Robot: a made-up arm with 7 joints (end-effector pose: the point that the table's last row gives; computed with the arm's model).
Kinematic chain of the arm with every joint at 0, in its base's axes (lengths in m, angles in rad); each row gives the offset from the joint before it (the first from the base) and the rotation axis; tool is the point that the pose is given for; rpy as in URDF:
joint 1: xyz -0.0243 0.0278 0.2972 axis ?
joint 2: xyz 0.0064 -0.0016 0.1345 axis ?
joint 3: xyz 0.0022 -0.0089 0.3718 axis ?
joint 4: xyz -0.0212 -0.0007 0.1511 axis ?
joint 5: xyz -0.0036 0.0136 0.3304 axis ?
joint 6: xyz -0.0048 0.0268 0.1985 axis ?
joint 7: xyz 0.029 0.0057 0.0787 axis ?
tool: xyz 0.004 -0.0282 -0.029 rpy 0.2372 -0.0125 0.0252
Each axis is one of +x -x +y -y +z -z.
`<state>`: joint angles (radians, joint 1 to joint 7).
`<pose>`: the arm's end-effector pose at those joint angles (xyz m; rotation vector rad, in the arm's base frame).
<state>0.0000 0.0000 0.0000 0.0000 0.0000 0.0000 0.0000</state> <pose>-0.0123 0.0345 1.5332 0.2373 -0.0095 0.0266</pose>
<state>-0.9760 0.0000 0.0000 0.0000 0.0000 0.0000 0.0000</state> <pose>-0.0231 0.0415 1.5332 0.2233 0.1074 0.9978</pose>
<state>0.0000 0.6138 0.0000 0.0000 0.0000 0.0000 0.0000</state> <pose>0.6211 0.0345 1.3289 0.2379 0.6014 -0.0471</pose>
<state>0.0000 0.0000 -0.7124 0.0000 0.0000 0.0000 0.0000</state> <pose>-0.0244 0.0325 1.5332 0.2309 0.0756 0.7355</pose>
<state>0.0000 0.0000 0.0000 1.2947 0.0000 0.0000 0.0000</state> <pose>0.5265 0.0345 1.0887 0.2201 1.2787 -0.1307</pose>
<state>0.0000 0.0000 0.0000 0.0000 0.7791 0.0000 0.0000</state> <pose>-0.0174 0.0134 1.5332 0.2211 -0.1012 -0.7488</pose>
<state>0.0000 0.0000 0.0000 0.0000 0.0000 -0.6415 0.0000</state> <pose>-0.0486 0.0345 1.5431 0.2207 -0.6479 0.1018</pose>
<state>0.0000 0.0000 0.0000 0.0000 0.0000 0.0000 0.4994</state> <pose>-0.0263 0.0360 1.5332 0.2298 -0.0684 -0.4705</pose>
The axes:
joint 1: -z
joint 2: +y
joint 3: -z
joint 4: +y
joint 5: -z
joint 6: +y
joint 7: -z

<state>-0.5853 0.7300 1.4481 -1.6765 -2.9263 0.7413 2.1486</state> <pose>-0.1515 0.6142 0.8063 -1.7684 -1.0430 0.8004</pose>
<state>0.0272 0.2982 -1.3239 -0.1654 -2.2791 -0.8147 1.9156</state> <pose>0.3083 -0.1190 1.4580 0.8755 1.0854 1.5118</pose>
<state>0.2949 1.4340 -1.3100 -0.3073 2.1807 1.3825 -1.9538</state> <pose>0.8657 -0.4353 0.5504 2.4136 0.5846 -0.5986</pose>
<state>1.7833 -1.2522 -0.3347 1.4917 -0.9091 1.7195 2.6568</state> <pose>0.2826 0.3838 1.0266 -2.1726 1.4780 -1.6723</pose>
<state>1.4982 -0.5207 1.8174 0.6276 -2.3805 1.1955 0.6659</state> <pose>-0.3295 0.5073 1.2706 0.2793 0.1587 -1.3823</pose>
